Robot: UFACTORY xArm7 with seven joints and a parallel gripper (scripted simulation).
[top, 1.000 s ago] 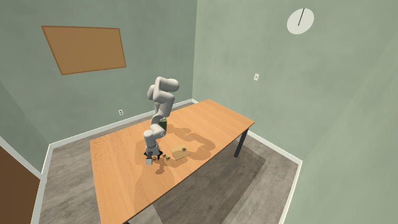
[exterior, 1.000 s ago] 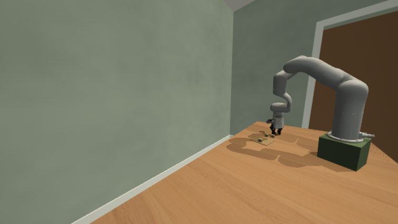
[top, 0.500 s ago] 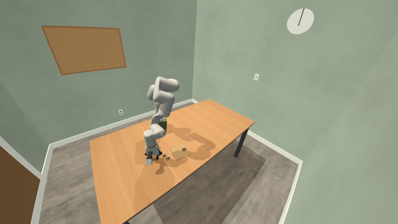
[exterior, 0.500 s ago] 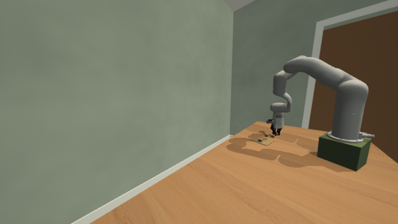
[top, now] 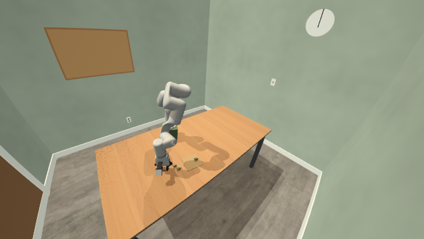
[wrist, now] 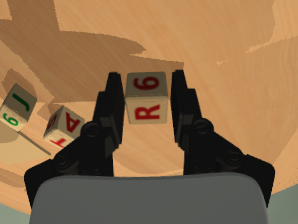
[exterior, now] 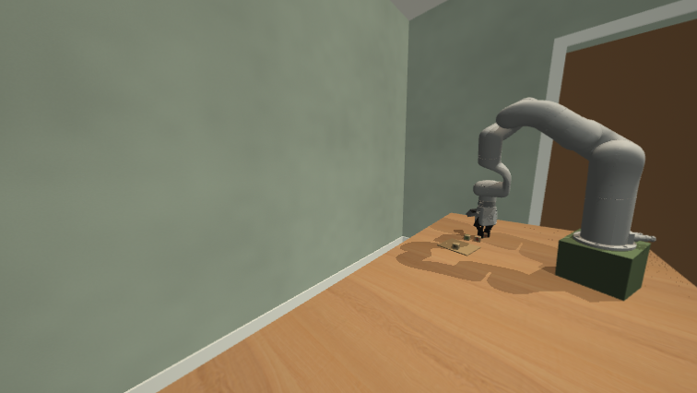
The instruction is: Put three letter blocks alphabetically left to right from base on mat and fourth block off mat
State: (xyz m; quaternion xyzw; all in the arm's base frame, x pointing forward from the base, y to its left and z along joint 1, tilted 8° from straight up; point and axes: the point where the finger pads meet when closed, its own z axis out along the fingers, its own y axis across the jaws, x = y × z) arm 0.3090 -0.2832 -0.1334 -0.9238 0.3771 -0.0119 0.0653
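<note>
Now: the tan mat 200 mm to the left of my hand, 100 mm ahead of it and 20 mm below it. The rest, counted from my hand: green-topped block: 80 mm to the left, 70 mm ahead, 10 mm below.
</note>
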